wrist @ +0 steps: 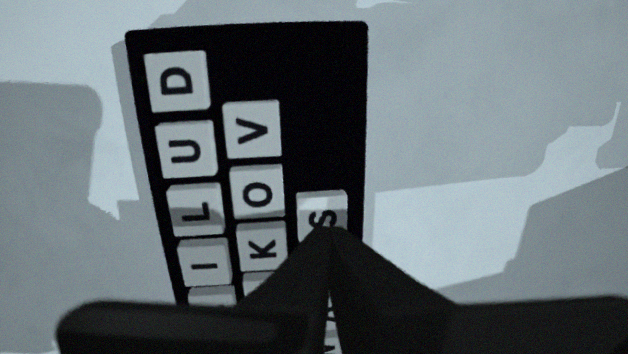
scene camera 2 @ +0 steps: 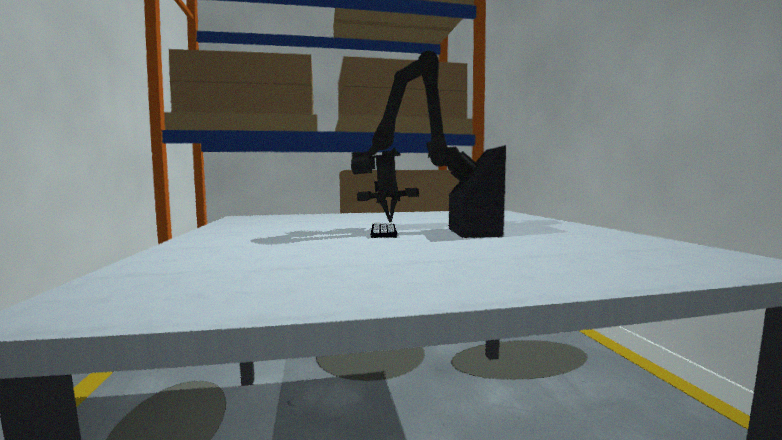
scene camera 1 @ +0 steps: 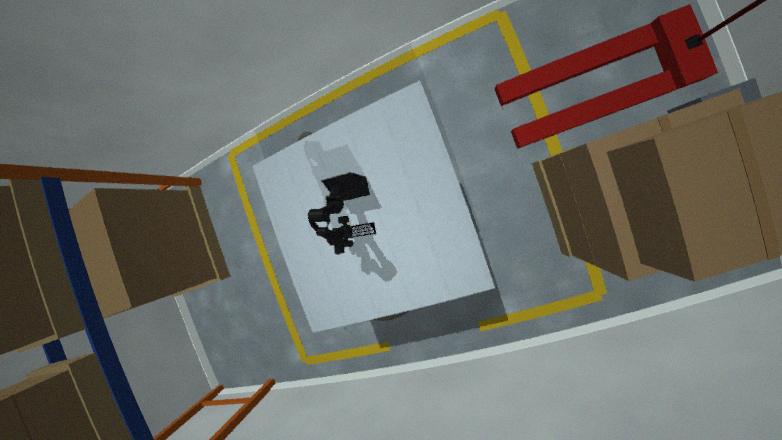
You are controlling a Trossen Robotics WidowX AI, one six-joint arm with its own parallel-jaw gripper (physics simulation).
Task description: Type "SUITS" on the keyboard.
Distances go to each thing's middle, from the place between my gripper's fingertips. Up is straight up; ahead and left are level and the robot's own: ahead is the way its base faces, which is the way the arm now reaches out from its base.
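Labels:
Black keyboard point(wrist: 253, 134) seen 2 cm below my hand, 3 cm ahead of it and 4 cm to the left of it.

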